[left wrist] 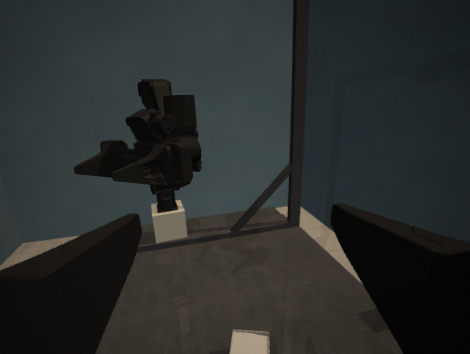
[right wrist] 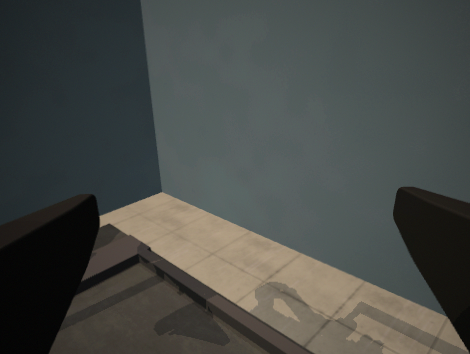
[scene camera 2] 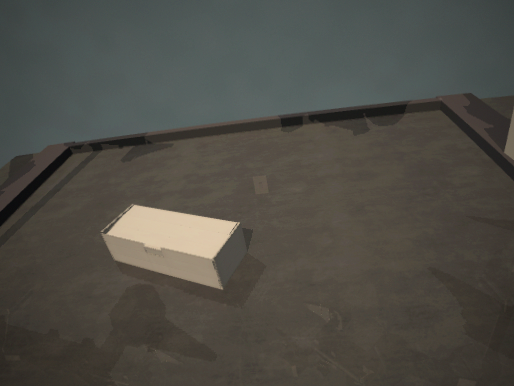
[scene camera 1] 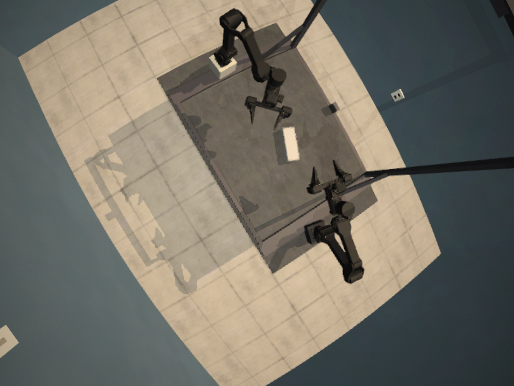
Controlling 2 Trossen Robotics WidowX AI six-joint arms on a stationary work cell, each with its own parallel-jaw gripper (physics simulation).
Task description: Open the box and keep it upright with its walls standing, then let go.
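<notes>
The box [scene camera 1: 290, 144] [scene camera 2: 175, 230] [left wrist: 250, 342] is cream-white and long. It stands upright on the dark table with its lid down and a small tab showing on its front wall in scene camera 2. My left gripper [scene camera 1: 325, 165] [left wrist: 237, 218] is open and empty, to the lower right of the box in scene camera 1 and apart from it. My right gripper [scene camera 1: 264, 125] [left wrist: 92, 173] [right wrist: 248, 205] is open and empty, to the upper left of the box and apart from it. The box's inside is hidden, and the box does not show in the right wrist view.
A raised rim [scene camera 2: 215, 127] [right wrist: 112, 255] borders the dark table. The right arm stands on a white block [scene camera 1: 223, 67] [left wrist: 170, 225]. A dark upright post [left wrist: 297, 115] with a diagonal brace stands at the table's corner. A dark bar [scene camera 1: 440, 167] reaches the table beside the left arm.
</notes>
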